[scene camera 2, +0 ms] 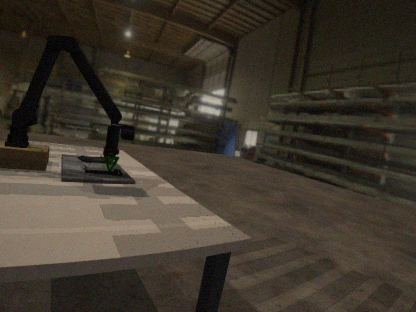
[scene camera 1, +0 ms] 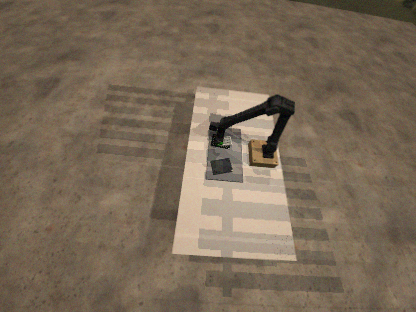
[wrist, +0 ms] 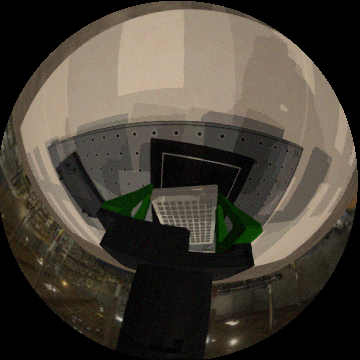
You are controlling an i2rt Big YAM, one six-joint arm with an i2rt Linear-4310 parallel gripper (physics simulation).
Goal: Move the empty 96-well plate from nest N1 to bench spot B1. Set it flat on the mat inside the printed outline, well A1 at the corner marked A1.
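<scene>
The pale 96-well plate is between the green fingers of my gripper, which is shut on its two sides. The plate looks about level, low over the board. In the wrist view it covers the near part of the black mat and part of the printed outline. The outline's far side shows beyond the plate, and its right side shows too. The A1 marks cannot be read. The dark nest stands apart from the plate, to its left in the wrist view.
A grey perforated board lies under the mat and nest on the pale table. The arm's wooden base block stands beside the board. Striped shadows cross the table.
</scene>
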